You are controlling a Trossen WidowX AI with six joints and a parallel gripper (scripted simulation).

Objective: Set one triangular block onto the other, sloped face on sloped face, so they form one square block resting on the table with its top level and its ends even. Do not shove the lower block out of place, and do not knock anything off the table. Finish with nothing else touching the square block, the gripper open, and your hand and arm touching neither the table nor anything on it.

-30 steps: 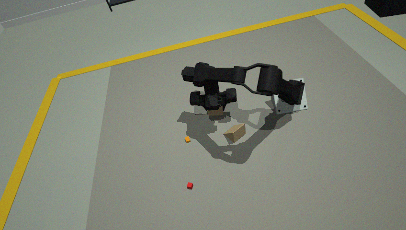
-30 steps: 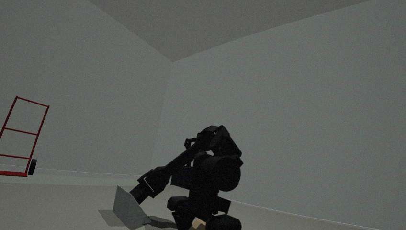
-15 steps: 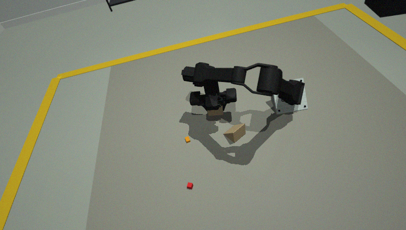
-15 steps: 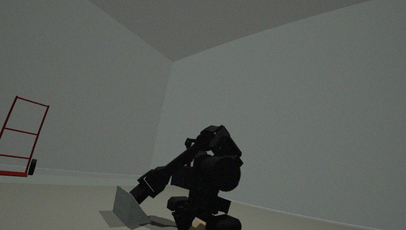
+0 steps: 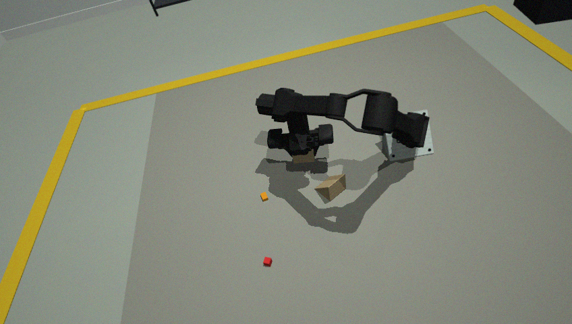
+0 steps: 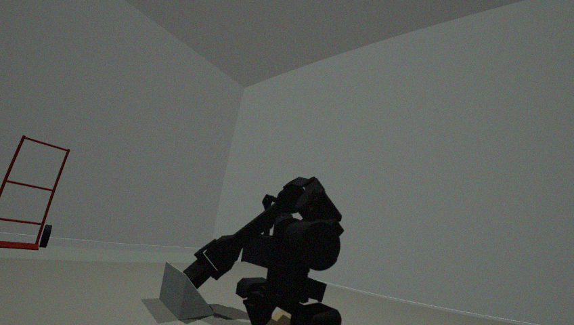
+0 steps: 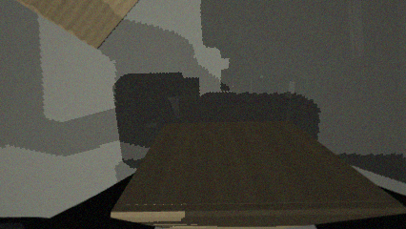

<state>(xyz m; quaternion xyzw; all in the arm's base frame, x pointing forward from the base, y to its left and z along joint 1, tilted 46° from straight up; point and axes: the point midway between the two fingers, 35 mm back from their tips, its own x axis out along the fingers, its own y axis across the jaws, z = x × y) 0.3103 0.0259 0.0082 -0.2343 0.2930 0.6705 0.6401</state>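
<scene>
Right now the orange cube is 130 mm ahead of my gripper tip, 120 mm to the left of it and 30 mm below it.
</scene>
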